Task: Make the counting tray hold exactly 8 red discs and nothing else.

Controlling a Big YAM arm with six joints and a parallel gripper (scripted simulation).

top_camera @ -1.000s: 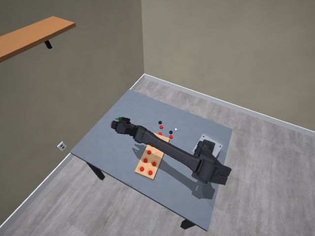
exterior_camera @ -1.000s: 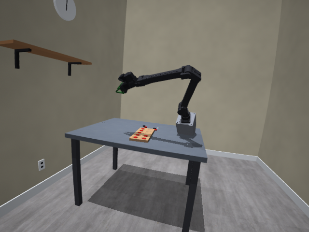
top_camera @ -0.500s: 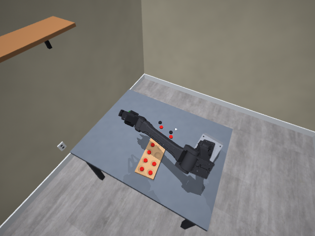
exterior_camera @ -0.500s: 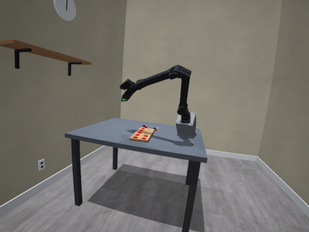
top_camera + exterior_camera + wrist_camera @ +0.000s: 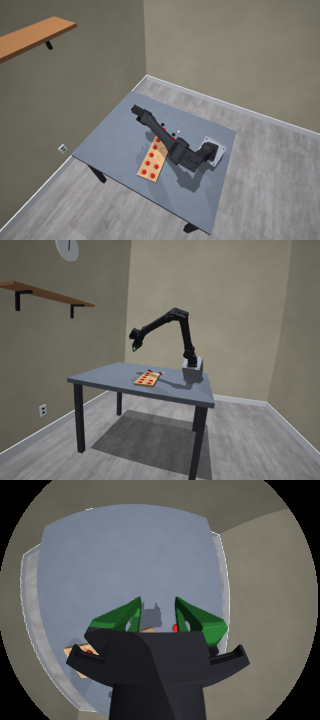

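My gripper is now 23 cm above the wooden counting tray, 21 cm past it and 14 cm to the right of it. The rest, counted from my hand: white disc (27 cm behind, 23 cm below, 18 cm to the right).
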